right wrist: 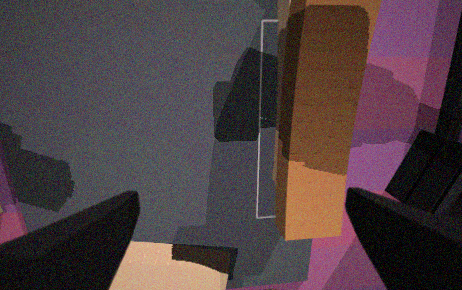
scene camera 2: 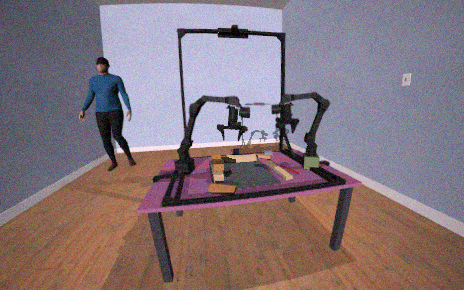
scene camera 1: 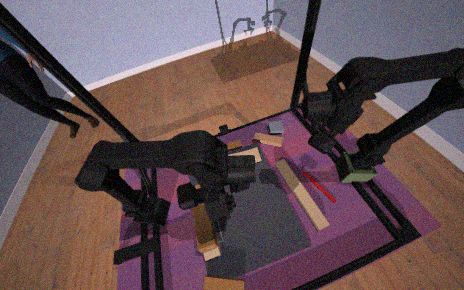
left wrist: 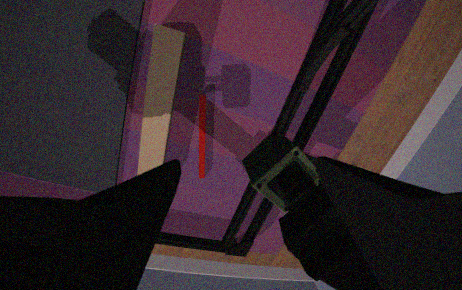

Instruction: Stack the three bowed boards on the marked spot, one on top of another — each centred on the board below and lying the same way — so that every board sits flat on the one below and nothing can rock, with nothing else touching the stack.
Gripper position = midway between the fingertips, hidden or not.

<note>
The left gripper (scene camera 1: 328,140) is open and holds nothing. The right gripper (scene camera 1: 217,196) is open, with nothing in its grasp. Also in view: an orange-brown bowed board (scene camera 1: 206,238). A long tan plank (scene camera 1: 314,213) rests on the table.
The orange-brown bowed board also shows in the right wrist view (right wrist: 325,58). The long tan plank also shows in the left wrist view (left wrist: 167,49). The left gripper is seen too in the left wrist view (left wrist: 248,164). The left wrist view misses the orange-brown bowed board: it is out of frame.
</note>
